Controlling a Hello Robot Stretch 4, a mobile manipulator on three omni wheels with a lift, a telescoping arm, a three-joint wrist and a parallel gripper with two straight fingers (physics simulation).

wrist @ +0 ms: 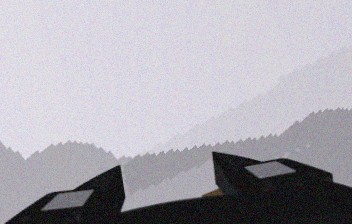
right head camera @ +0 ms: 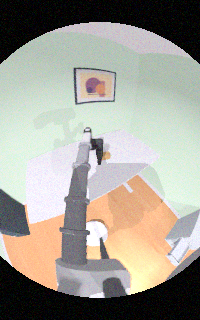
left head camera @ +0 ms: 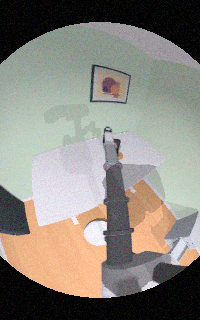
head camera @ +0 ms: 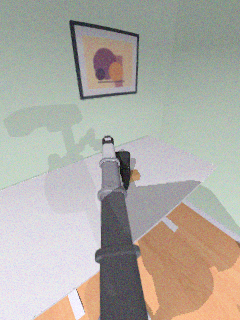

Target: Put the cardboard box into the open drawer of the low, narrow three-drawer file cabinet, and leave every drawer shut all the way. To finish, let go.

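Places are measured from the robot's base along level axes (x back, y down, z right), in millimetres.
Pixels of known places: gripper, between the fingertips: (wrist: 168,174) (right head camera: 98,161) (head camera: 124,185); robot's base, origin of its link: (right head camera: 93,232) (left head camera: 97,231).
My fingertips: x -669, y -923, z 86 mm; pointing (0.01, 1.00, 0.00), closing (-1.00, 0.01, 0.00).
Ahead of a thing's pixels: the offset from my fingertips to its top centre. "spot": to the spot under its first point. Level surfaces: height alone.
The small brown cardboard box @(dx -62, dy -50, dz +58 mm) (head camera: 135,175) (left head camera: 120,156) (right head camera: 106,156) lies on the white table @(dy +0 mm) (head camera: 45,245) (left head camera: 52,190) (right head camera: 45,190). In the wrist view a sliver of the box (wrist: 212,192) shows at the bottom, beside the right finger. My gripper (head camera: 126,187) (right head camera: 99,162) (wrist: 168,174) is open and empty, pointing down over the table just left of the box in the head view. The arm partly hides it in the left head view. The low grey file cabinet (left head camera: 183,220) (right head camera: 184,226) stands on the floor at lower right, one drawer (left head camera: 178,249) (right head camera: 178,251) pulled out; which one is unclear.
A round white object (left head camera: 94,233) (right head camera: 96,234) is on the wooden floor by the table's front edge. A dark panel-like object @(spot: dx +756, dy +541, dz -1422 mm) (left head camera: 12,215) (right head camera: 12,216) stands at the far left. A framed picture (head camera: 107,65) (left head camera: 110,85) (right head camera: 95,86) hangs on the wall behind the table.
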